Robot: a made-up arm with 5 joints. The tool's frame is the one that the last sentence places.
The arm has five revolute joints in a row. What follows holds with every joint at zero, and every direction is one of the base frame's. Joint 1 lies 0.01 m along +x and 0.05 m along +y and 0.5 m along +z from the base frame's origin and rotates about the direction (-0.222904, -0.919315, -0.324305), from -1 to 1.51 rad. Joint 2 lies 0.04 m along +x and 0.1 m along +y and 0.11 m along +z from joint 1 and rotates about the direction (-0.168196, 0.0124, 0.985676), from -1.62 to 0.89 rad. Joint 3 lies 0.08 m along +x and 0.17 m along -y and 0.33 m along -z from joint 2 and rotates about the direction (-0.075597, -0.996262, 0.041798), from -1.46 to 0.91 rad. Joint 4 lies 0.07 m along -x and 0.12 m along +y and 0.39 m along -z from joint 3 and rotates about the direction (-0.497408, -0.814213, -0.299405), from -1.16 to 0.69 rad. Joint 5 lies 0.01 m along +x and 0.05 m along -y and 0.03 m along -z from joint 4 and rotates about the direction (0.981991, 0.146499, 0.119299), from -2.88 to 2.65 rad. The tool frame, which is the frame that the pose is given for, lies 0.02 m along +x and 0.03 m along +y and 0.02 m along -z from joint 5; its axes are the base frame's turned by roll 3.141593, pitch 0 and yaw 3.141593 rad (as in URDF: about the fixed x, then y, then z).
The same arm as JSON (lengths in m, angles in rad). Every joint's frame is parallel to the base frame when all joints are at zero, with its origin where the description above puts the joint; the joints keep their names.
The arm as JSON. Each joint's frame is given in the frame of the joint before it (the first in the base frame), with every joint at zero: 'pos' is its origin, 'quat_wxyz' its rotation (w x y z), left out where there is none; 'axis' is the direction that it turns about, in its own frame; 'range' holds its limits. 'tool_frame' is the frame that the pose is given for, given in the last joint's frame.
{
  "length_unit": "m",
  "angle_unit": "rad",
  "joints": [
    {
      "joint": "joint 1",
      "pos": [
        0.01,
        0.05,
        0.5
      ],
      "axis": [
        -0.222904,
        -0.919315,
        -0.324305
      ],
      "range": [
        -1.0,
        1.51
      ]
    },
    {
      "joint": "joint 2",
      "pos": [
        0.04,
        0.1,
        0.11
      ],
      "axis": [
        -0.168196,
        0.0124,
        0.985676
      ],
      "range": [
        -1.62,
        0.89
      ]
    },
    {
      "joint": "joint 3",
      "pos": [
        0.08,
        -0.17,
        -0.33
      ],
      "axis": [
        -0.075597,
        -0.996262,
        0.041798
      ],
      "range": [
        -1.46,
        0.91
      ]
    },
    {
      "joint": "joint 4",
      "pos": [
        -0.07,
        0.12,
        -0.39
      ],
      "axis": [
        -0.497408,
        -0.814213,
        -0.299405
      ],
      "range": [
        -1.16,
        0.69
      ]
    },
    {
      "joint": "joint 5",
      "pos": [
        0.01,
        -0.05,
        -0.03
      ],
      "axis": [
        0.981991,
        0.146499,
        0.119299
      ],
      "range": [
        -2.88,
        2.65
      ]
    }
  ],
  "tool_frame": {
    "pos": [
      0.02,
      0.03,
      -0.02
    ],
    "quat_wxyz": [
      0.0,
      0.0,
      -1.0,
      0.0
    ]
  }
}

